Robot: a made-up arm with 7 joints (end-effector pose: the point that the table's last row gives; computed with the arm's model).
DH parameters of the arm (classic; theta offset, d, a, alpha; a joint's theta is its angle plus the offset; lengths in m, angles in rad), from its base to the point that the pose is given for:
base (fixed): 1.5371 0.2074 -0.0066 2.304
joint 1: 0 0.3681 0.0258 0.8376
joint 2: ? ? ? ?
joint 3: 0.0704 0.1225 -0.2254 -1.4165
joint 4: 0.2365 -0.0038 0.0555 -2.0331
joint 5: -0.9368 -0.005 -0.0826 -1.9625
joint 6: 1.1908 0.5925 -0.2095 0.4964
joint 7: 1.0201 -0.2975 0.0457 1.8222
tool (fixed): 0.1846 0.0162 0 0
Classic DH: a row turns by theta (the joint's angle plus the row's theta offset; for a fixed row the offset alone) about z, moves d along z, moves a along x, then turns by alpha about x.
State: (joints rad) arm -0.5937 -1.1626 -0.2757 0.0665 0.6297 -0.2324 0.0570
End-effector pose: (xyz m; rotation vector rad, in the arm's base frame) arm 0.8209 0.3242 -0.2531 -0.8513 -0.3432 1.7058
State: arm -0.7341 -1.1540 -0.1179 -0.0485 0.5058 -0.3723 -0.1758
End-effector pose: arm 0.7202 0.3279 -0.3406 -0.5736 -0.3498 1.9629
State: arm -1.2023 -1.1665 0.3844 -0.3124 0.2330 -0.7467 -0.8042
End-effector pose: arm 0.4029 0.2270 -0.5177 0.3559 -0.2733 2.2637
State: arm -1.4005 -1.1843 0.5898 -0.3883 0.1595 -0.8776 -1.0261
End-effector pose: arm 0.2936 0.1393 -0.5478 0.6447 -0.2152 2.2131
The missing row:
joint 2: -0.0168 -0.1895 -0.1771 -1.6462
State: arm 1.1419 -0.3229 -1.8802 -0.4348 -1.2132 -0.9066 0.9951
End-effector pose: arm 0.6082 -0.4464 -0.2144 -0.0024 0.3944 -0.3375
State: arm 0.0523 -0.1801 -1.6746 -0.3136 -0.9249 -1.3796 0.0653
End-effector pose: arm 0.8038 -0.1554 0.0905 -1.1134 -0.6891 1.0363
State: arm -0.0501 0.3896 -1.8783 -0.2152 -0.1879 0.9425 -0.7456
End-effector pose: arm 0.2265 -0.4799 0.1213 -1.2735 -0.0359 -0.7506
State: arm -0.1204 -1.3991 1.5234 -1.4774 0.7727 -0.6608 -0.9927
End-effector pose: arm 0.2291 0.0309 -0.4030 0.0178 0.0493 1.2658
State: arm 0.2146 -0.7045 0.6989 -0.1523 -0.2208 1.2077 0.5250
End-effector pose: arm 0.2554 0.1289 0.1333 1.1354 2.1445 0.8871
